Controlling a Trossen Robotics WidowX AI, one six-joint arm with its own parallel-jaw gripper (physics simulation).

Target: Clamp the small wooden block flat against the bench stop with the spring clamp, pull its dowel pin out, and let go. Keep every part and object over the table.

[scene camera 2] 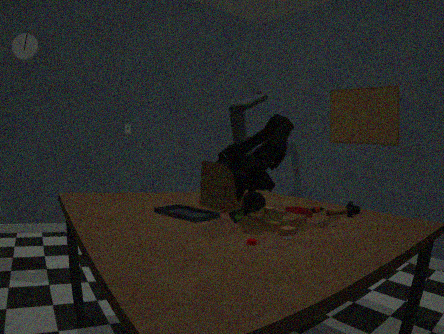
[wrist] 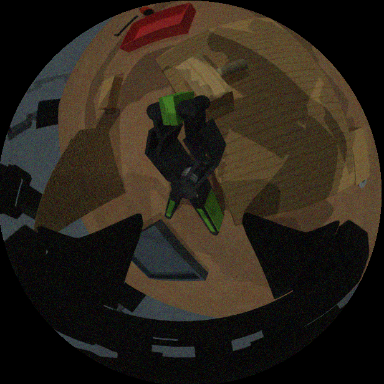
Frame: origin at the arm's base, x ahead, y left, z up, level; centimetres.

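Seen in the pictures: gripper, fingertip midpoint: (scene camera 2: pixel 241 207); arm's base, origin of the base link: (scene camera 2: pixel 216 171).
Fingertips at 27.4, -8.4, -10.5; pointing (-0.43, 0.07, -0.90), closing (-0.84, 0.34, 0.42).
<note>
Pixels of each thing's middle, then the offset from my fingertips to it, as dx, dy, dz.
- black spring clamp, body centre: (scene camera 2: pixel 246 211) +0.5, +2.0, -1.5
- blue tray, body centre: (scene camera 2: pixel 186 212) -16.7, -12.4, -4.3
- red tray, body centre: (scene camera 2: pixel 298 212) +2.7, +29.7, -4.0
- red cap, body centre: (scene camera 2: pixel 251 241) +22.3, -15.2, -4.7
The small wooden block (wrist: pixel 202 80) lies on the wooden bench board (wrist: pixel 255 165), and its dowel pin (wrist: pixel 235 67) shows at its right side. I cannot clearly make out the bench stop beside it. The black spring clamp (wrist: pixel 187 187) (scene camera 2: pixel 237 216), with green handle grips, stands just left of the board; its black jaws with a green piece between them are near the block, and I cannot tell whether they touch it. My gripper (wrist: pixel 193 219) (scene camera 2: pixel 253 201) is open and empty, its fingers wide apart on either side of the clamp's handles in the wrist view.
A large wooden wedge (wrist: pixel 82 175) (scene camera 2: pixel 217 185) stands on the left. A blue tray (wrist: pixel 167 255) (scene camera 2: pixel 186 213) lies near the clamp's handles. A red tray (wrist: pixel 160 27) (scene camera 2: pixel 299 210) is at the far side. A small wooden piece (wrist: pixel 360 157) is at the right. A red cap (scene camera 2: pixel 251 242) lies in front.
</note>
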